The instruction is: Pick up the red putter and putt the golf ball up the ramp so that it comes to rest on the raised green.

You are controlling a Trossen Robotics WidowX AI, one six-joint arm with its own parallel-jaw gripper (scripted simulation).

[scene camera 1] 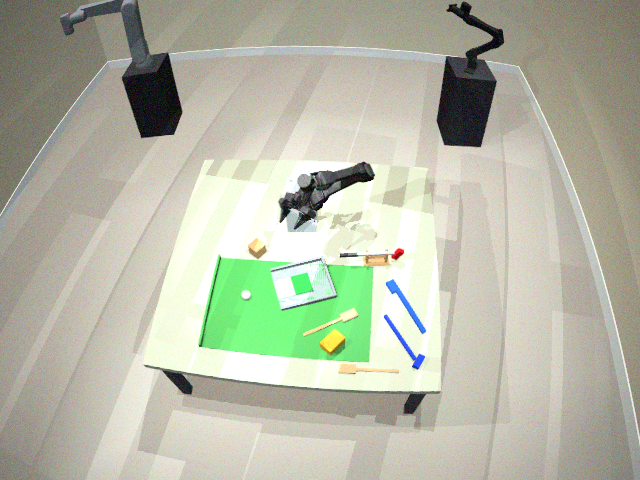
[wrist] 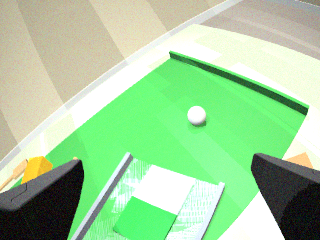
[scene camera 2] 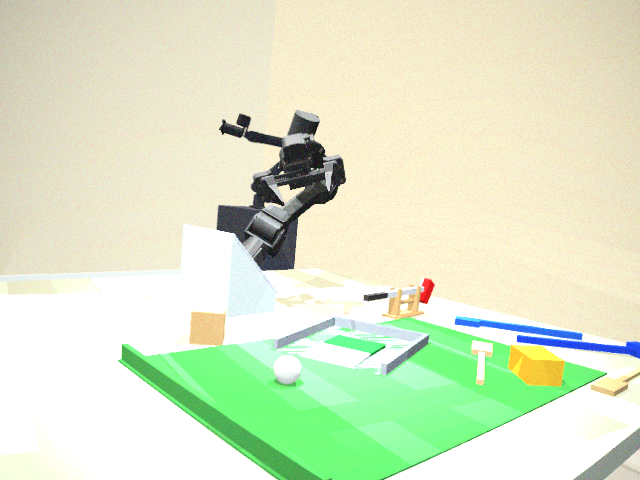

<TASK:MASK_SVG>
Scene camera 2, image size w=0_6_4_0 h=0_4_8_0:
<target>my gripper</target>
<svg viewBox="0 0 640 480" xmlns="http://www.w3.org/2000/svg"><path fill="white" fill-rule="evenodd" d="M342 156L335 154L322 157L324 168L311 170L312 159L310 153L316 150L313 134L296 134L283 137L281 141L284 152L282 156L284 173L274 176L271 174L271 170L254 173L253 175L258 201L285 206L278 187L289 185L290 190L310 186L313 182L326 180L328 195L331 195L336 187L346 182Z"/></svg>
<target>yellow block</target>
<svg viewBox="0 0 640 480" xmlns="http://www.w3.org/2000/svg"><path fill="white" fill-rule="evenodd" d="M511 345L508 366L511 372L519 376L523 382L530 386L561 387L565 367L563 359L556 354L554 355L543 346Z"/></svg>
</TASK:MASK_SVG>
